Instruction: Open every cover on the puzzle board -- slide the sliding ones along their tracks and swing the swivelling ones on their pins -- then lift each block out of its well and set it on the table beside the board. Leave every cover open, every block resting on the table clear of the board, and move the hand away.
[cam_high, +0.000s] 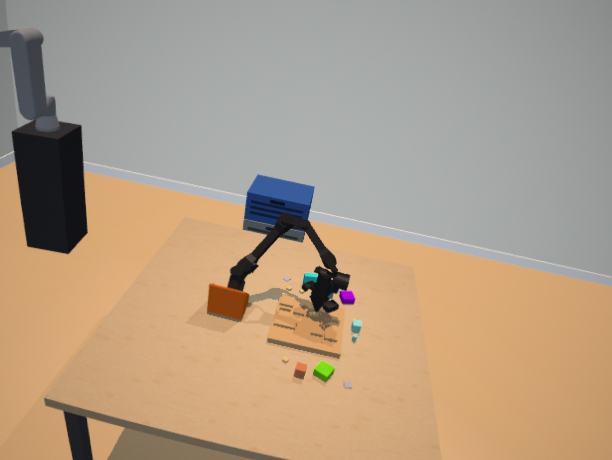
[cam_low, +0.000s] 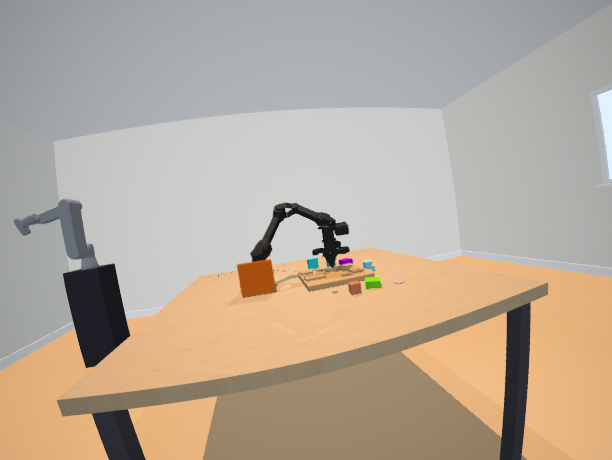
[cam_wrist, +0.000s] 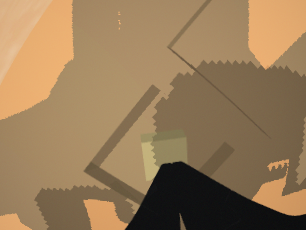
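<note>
Right now the wooden puzzle board is 3 cm behind my gripper tip, 5 cm to the right of it and 1 cm below it. Also, from my gripper tip: blue-teal cube (6 cm ahead, 18 cm to the left, 1 cm below); purple block (15 cm ahead, 16 cm to the left, 2 cm below); light cyan block (18 cm ahead, 4 cm to the right, 1 cm below).
</note>
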